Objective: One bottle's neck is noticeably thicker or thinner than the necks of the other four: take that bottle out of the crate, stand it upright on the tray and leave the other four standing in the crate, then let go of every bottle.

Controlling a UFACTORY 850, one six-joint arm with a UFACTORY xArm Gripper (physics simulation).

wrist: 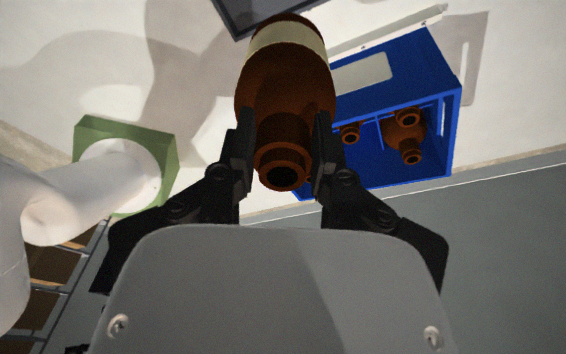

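Observation:
My gripper is shut on a brown bottle with a cream label, holding it by the neck with its mouth toward the camera. The blue crate is at the right, partly hidden behind the bottle and the right finger. In it, brown bottle necks show: one bottle, another bottle just below it, and a third bottle near the divider. A sliver of brown beside the right finger is too hidden to identify. Part of a dark tray shows at the top edge, beyond the held bottle's base.
A green block with the white arm base on it is at the left. A pale strip lies along the crate's far side. A shelf unit with brown boxes shows at lower left. The pale table's edge runs below the crate.

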